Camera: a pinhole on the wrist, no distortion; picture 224 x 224 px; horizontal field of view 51.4 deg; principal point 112.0 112.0 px. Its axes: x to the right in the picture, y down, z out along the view. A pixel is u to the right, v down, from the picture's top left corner.
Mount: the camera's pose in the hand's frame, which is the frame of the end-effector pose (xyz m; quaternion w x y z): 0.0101 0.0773 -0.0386 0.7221 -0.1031 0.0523 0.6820
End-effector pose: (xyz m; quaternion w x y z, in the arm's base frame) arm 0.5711 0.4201 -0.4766 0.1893 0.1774 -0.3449 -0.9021
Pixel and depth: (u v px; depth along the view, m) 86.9 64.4 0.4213
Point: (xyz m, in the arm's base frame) 0.3662 0.5210 -0.1339
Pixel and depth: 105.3 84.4 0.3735
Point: 0.4290 0.4886 -0.1496
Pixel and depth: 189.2 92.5 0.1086
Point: 0.5614 0.3529 -0.3437
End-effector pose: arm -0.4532 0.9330 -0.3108 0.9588 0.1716 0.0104 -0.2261
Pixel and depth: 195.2 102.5 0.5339
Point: -0.3043 1.1003 0.2268
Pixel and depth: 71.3 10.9 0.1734
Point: -0.3609 0.9235 -0.1570
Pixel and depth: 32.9 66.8 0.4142
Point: -0.4157 0.7988 0.0703
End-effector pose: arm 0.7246 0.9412 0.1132 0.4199 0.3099 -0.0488 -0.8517
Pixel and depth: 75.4 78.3 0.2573
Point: 0.6483 0.8213 0.3110
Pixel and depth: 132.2 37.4 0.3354
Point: 0.6349 0.7054 0.3586
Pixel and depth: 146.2 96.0 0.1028
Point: 0.7643 0.8488 0.1941
